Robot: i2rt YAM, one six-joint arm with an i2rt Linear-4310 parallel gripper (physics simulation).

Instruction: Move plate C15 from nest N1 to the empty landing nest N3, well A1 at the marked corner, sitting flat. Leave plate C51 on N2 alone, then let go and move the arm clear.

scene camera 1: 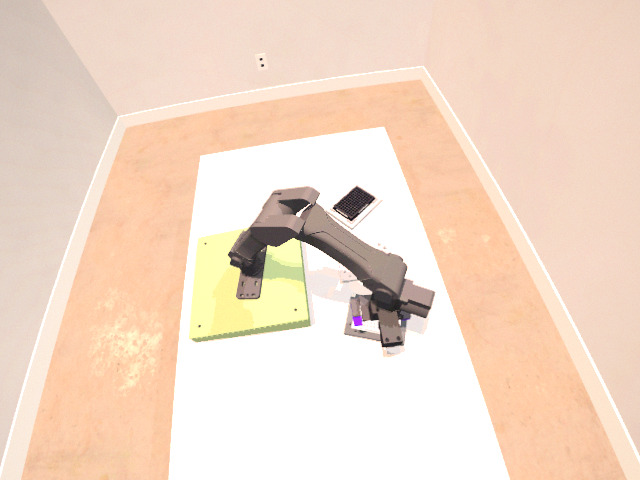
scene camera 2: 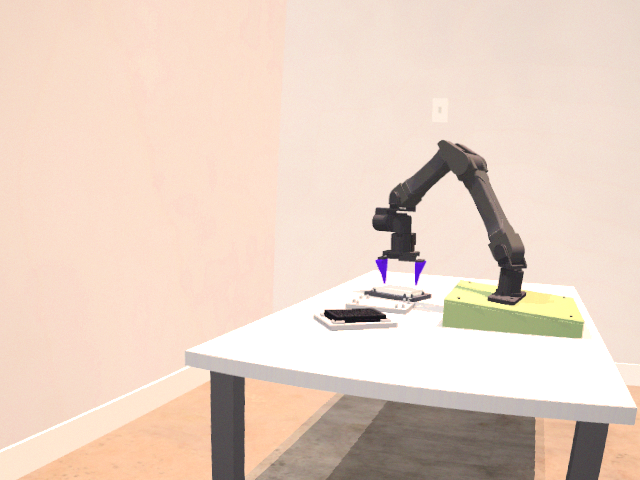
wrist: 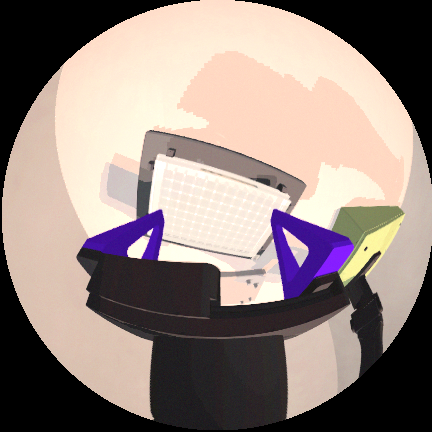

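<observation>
A white well plate [scene camera 1: 370, 326] [scene camera 2: 398, 291] [wrist: 215, 205] sits on a dark grey nest [scene camera 1: 361, 336] [scene camera 2: 425, 296] [wrist: 220, 157]. My gripper [scene camera 1: 381, 318] [scene camera 2: 400, 284] [wrist: 217, 214] is open and empty. Its purple fingertips are a little above the white plate, towards its two short ends. A black well plate [scene camera 1: 354, 203] [scene camera 2: 355, 315] sits on a white nest [scene camera 1: 353, 224] [scene camera 2: 361, 326]. A white nest with pegs and no plate [scene camera 2: 379, 305] [wrist: 237, 295] lies between them; the arm partly hides it in scene camera 1. I cannot read plate or nest labels or see the corner mark.
The arm's base stands on a yellow-green block [scene camera 1: 222, 299] [scene camera 2: 511, 322] [wrist: 350, 222] beside the nests. The nests and block are on a white table [scene camera 1: 289, 403] [scene camera 2: 439, 366]. The arm's forearm passes over the empty nest in scene camera 1. Walls stand beyond the table.
</observation>
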